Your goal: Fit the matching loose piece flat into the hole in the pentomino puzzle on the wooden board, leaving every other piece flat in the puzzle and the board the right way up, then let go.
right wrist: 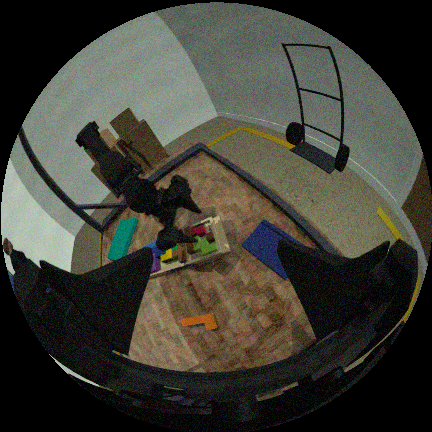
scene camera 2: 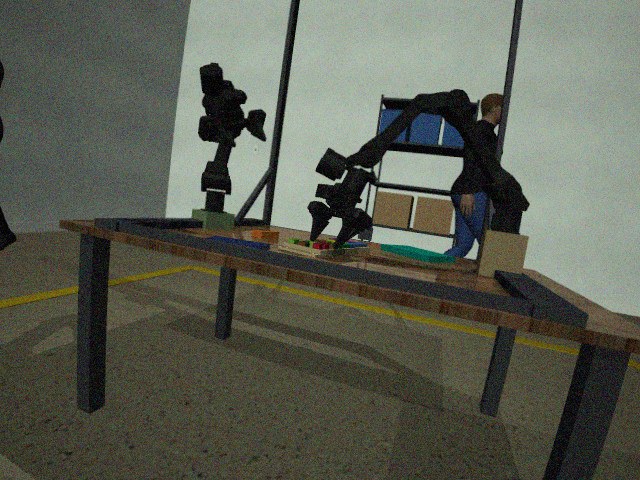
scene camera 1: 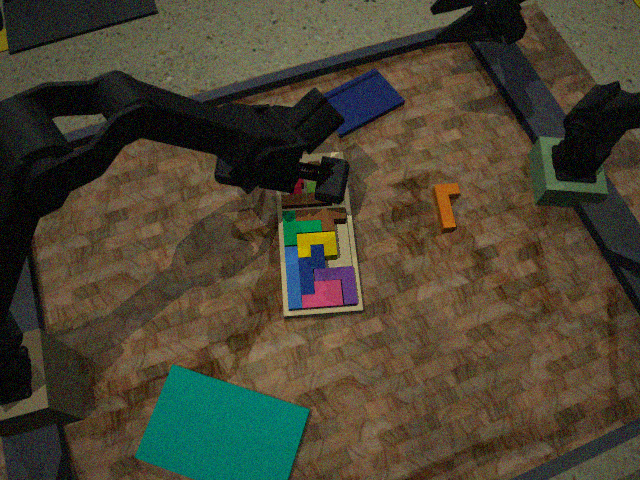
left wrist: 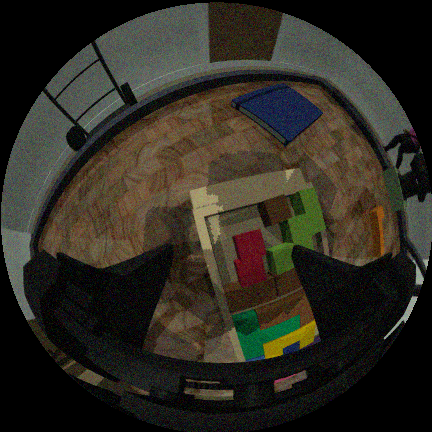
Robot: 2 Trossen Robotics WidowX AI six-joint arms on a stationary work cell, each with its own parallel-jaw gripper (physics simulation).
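Places are measured from the left arm's base along level axes (x right, y up, z back), in millimetres.
Pixels of known places: left gripper, between the fingertips: (right wrist: pixel 198 226) (scene camera 2: pixel 322 244) (left wrist: pixel 235 251); right gripper, between the fingertips: (right wrist: pixel 215 251) (scene camera 2: pixel 250 142) (scene camera 1: pixel 433 25); left arm's base, origin of its link: (scene camera 2: pixel 505 232) (scene camera 1: pixel 3 377); right arm's base, origin of its link: (scene camera 2: pixel 213 211) (scene camera 1: pixel 573 164) (left wrist: pixel 402 187).
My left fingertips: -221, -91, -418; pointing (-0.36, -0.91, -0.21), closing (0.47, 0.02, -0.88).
Observation:
Ahead of a thing's pixels: the offset from my left fingertips to its top centre, as dx, dy, dz. "spot": to the spot under its first point.
An orange L-shaped piece @[+112, -6, -230] (scene camera 1: pixel 445 209) (scene camera 2: pixel 265 235) (left wrist: pixel 380 232) (right wrist: pixel 200 320) lies loose on the table, right of the tray in scene camera 1. The pale wooden tray @[+86, -9, -17] (scene camera 1: pixel 323 312) (left wrist: pixel 201 227) holds the coloured puzzle; a bare L-shaped hole @[spot: +126, -19, -52] (scene camera 1: pixel 345 245) shows along its right side. In the tray's far compartment lie a red piece @[+1, +0, -12] (left wrist: pixel 250 257), a lime piece @[+9, +0, -54] (left wrist: pixel 307 225) and brown ones. My left gripper (scene camera 2: pixel 326 241) (left wrist: pixel 235 251) is open and empty, low over that far compartment, hiding part of it in scene camera 1. My right gripper (right wrist: pixel 215 251) is open and empty, raised well above the table.
A dark blue book-like slab @[-129, -13, -160] (scene camera 1: pixel 369 100) (left wrist: pixel 280 112) (right wrist: pixel 265 247) lies beyond the tray. A flat teal slab @[+343, -7, +187] (scene camera 1: pixel 222 423) (scene camera 2: pixel 416 253) (right wrist: pixel 122 239) lies at the near left in scene camera 1. The right arm stands on a green block @[+111, +25, -436] (scene camera 1: pixel 568 195) (scene camera 2: pixel 219 219). Dark rails edge the table.

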